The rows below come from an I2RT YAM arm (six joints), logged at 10 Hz.
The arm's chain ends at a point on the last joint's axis. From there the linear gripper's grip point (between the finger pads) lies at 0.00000 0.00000 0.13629 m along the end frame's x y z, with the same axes.
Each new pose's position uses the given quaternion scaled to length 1; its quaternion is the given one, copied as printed.
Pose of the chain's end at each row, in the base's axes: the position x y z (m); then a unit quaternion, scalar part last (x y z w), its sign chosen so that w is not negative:
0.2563 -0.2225 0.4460 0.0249 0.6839 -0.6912 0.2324
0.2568 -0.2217 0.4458 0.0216 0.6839 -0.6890 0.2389
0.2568 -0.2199 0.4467 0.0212 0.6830 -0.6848 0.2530
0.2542 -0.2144 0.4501 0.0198 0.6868 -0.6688 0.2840
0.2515 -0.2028 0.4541 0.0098 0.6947 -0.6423 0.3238
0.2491 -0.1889 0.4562 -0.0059 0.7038 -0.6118 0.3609
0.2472 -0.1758 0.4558 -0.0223 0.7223 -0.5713 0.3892
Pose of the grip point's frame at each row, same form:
0.2949 -0.3529 0.4546 0.0249 0.6839 -0.6912 0.2324
0.2973 -0.3516 0.4545 0.0216 0.6839 -0.6890 0.2389
0.2999 -0.3489 0.4557 0.0212 0.6830 -0.6848 0.2530
0.3038 -0.3411 0.4577 0.0198 0.6868 -0.6688 0.2840
0.3111 -0.3253 0.4588 0.0098 0.6947 -0.6423 0.3238
0.3193 -0.3057 0.4575 -0.0059 0.7038 -0.6118 0.3609
0.3273 -0.2859 0.4498 -0.0223 0.7223 -0.5713 0.3892

